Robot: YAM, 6 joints.
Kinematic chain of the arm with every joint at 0, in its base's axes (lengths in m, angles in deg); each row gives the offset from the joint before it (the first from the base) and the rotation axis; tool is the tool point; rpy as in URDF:
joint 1: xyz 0 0 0.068 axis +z
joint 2: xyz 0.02 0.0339 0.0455 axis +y
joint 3: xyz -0.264 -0.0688 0 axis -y
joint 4: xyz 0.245 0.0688 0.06 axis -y
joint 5: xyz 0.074 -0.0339 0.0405 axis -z
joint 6: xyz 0.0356 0 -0.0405 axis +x
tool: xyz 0 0 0 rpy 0 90 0
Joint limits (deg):
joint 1: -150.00..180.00
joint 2: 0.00..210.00
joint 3: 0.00..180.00
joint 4: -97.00..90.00
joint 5: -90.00..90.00
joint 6: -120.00..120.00
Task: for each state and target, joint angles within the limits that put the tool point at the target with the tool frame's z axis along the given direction. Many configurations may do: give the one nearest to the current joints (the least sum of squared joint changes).
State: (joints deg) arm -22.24 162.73 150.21 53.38 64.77 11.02
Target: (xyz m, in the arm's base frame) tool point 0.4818 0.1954 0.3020 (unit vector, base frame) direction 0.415 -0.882 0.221
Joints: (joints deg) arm 25.90 172.76 175.93 89.94 77.21 11.02
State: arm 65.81 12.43 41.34 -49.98 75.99 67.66
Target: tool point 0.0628 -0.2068 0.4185 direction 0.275 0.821 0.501
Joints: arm 102.66 0.11 89.92 -55.74 26.62 67.66
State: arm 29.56 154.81 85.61 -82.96 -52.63 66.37
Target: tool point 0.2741 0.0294 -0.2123 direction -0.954 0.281 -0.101
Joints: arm 3.60 199.73 122.77 -96.88 -19.91 66.37
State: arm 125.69 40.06 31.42 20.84 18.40 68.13
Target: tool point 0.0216 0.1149 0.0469 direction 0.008 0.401 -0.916
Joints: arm 78.04 75.17 0.13 8.31 -4.32 68.13
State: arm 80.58 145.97 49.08 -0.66 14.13 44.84
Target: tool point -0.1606 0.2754 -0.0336 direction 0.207 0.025 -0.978
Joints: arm 121.46 135.85 60.22 -19.44 10.93 44.84
